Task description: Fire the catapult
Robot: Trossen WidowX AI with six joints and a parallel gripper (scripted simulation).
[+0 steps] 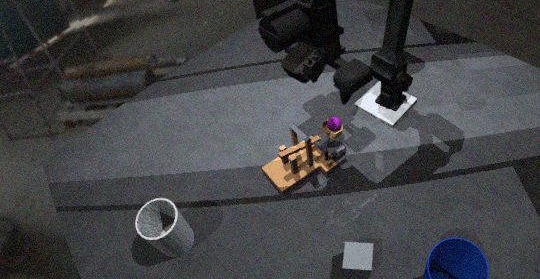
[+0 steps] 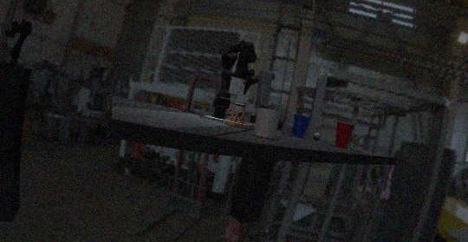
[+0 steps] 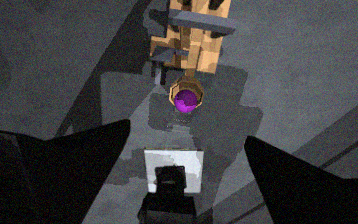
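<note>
My gripper tip is 100 mm above the purple ball and 10 mm past it. From my gripper tip the other things lie so: wooden catapult: 110 mm below, 60 mm ahead, 10 mm to the left; grey block: 210 mm to the left, 210 mm ahead, 140 mm below; blue cup: 360 mm to the left, 160 mm ahead, 130 mm below.
</note>
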